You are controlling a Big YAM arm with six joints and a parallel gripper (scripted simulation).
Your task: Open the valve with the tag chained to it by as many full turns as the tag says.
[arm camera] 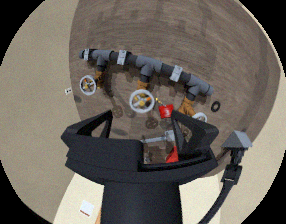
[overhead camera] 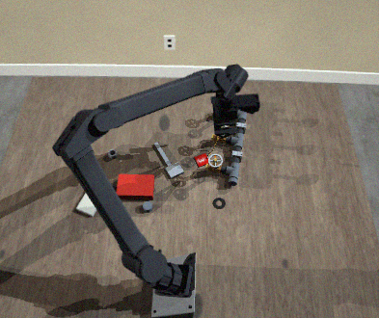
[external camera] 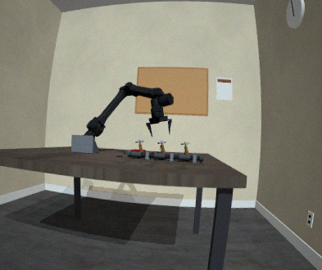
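My hand is 6 cm past the red tag, 4 cm to the right of it and 13 cm above it. The rest, counted from my hand: grey hammer-like tool (10 cm behind, 17 cm to the left, 13 cm below); small grey cylinder (29 cm behind, 20 cm to the left, 12 cm below); red block (22 cm behind, 26 cm to the left, 12 cm below).
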